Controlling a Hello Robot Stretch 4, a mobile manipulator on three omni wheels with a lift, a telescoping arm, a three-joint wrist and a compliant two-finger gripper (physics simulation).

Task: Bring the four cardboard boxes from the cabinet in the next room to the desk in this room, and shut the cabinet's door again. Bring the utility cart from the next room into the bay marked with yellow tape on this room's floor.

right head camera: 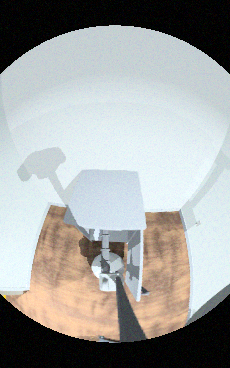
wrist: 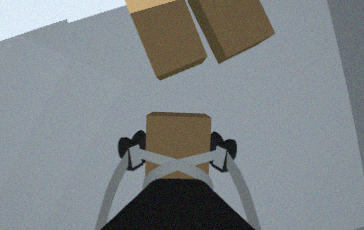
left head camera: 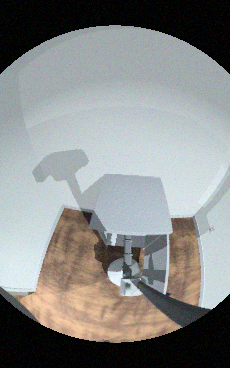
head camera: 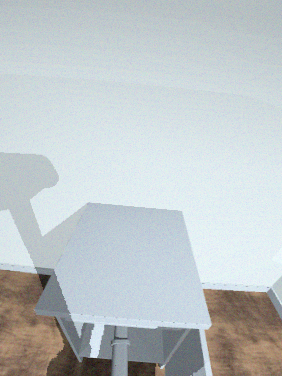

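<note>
The grey cabinet (head camera: 132,260) (left head camera: 132,205) (right head camera: 107,200) stands against the wall, its door (head camera: 192,352) (left head camera: 158,255) (right head camera: 134,262) open on the right side. My arm reaches into its open front below the top. In the wrist view, my gripper (wrist: 177,144) is shut on a cardboard box (wrist: 178,127), with one fingertip against each side. Two more cardboard boxes, one on the left (wrist: 169,42) and one on the right (wrist: 234,30), sit side by side deeper inside, apart from the held one. The fourth box, the desk and the utility cart do not show.
A white wall (head camera: 150,140) rises behind the cabinet. Side walls with baseboards stand left and right of the wooden floor (head camera: 240,330) (left head camera: 75,260) (right head camera: 55,260). My mast's shadow falls on the back wall. A small yellow spot (right head camera: 5,297) shows at the lower left edge of the right head view.
</note>
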